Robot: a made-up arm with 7 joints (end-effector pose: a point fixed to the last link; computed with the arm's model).
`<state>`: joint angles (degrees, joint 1 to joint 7).
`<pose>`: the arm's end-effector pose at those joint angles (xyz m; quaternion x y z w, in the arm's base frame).
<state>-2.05 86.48 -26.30 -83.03 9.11 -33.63 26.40</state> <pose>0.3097 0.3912 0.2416 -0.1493 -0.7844 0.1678 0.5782</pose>
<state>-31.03 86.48 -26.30 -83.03 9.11 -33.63 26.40</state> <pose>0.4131 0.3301 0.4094 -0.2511 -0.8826 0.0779 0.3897</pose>
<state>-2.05 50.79 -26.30 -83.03 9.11 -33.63 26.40</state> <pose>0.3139 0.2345 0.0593 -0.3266 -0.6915 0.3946 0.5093</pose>
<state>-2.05 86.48 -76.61 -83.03 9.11 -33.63 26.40</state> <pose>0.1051 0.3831 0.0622 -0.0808 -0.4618 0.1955 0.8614</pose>
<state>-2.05 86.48 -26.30 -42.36 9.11 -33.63 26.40</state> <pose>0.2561 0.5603 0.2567 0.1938 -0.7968 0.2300 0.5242</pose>
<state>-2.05 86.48 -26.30 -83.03 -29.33 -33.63 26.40</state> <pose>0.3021 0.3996 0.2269 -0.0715 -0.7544 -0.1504 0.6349</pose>
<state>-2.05 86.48 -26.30 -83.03 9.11 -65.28 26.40</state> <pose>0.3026 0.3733 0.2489 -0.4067 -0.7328 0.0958 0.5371</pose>
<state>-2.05 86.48 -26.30 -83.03 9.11 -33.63 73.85</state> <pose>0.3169 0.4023 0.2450 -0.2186 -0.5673 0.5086 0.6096</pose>
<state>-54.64 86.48 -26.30 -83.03 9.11 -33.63 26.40</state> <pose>0.4243 0.2725 0.5675 -0.3226 -0.9213 0.0007 0.2173</pose>
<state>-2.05 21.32 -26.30 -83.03 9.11 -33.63 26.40</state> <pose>0.3135 0.0434 0.0017 -0.4501 -0.5641 0.5540 0.4151</pose>
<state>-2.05 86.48 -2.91 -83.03 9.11 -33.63 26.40</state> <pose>0.3364 0.3985 0.3684 -0.1721 -0.8864 0.1436 0.4050</pose>
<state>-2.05 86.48 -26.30 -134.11 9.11 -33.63 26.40</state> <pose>0.2196 0.1962 0.2932 -0.5488 -0.6317 0.0614 0.5440</pose>
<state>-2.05 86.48 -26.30 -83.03 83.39 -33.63 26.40</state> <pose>0.3208 0.4078 0.2692 -0.2464 -0.6001 0.7004 0.2977</pose>
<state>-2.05 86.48 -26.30 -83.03 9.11 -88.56 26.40</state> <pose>0.2919 0.3647 0.2555 -0.5774 -0.6590 0.0379 0.4805</pose>
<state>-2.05 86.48 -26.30 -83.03 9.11 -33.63 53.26</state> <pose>0.3139 0.3970 0.2448 -0.1925 -0.6759 0.3682 0.6087</pose>
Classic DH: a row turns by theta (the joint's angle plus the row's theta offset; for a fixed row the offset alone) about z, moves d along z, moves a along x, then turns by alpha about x. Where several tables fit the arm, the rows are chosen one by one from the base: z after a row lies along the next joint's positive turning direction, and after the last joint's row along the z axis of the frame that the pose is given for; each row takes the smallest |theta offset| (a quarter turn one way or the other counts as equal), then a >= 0, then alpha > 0; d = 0 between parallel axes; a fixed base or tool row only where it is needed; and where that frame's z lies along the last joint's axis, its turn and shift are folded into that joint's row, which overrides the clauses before.
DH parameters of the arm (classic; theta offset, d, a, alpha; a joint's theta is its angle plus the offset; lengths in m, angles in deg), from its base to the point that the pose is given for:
base (fixed): 0 0.4072 0.016 -70
joint 1: 90 0.0231 0.0331 90
joint 2: 70 -0.006 0.008 -90
joint 3: -90 -0.371 0.064 -90
joint 4: 0 0.01 0.004 90
joint 5: 0 -0.218 0.016 -90
joint 6: 0 -0.018 -0.026 90
joint 7: 0.9 -0.0353 0.017 46.19
tool (fixed): 67.55 -0.001 0 0

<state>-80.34 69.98 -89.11 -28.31 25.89 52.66 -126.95</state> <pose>0.5095 0.3807 0.4160 0.5213 -0.0535 -0.6547 0.5448</pose>
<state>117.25 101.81 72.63 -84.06 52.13 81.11 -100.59</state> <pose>0.1109 0.4586 0.4016 0.3758 0.0924 -0.3862 0.8373</pose>
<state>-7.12 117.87 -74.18 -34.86 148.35 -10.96 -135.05</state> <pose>0.1231 0.6298 0.4709 0.7622 -0.4007 -0.2466 0.4446</pose>
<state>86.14 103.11 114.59 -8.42 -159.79 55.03 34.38</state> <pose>0.0109 0.5612 0.6934 -0.7783 0.0312 0.6271 0.0024</pose>
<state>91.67 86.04 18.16 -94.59 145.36 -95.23 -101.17</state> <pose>-0.0206 0.4967 0.3072 0.7647 -0.6345 0.0668 0.0904</pose>
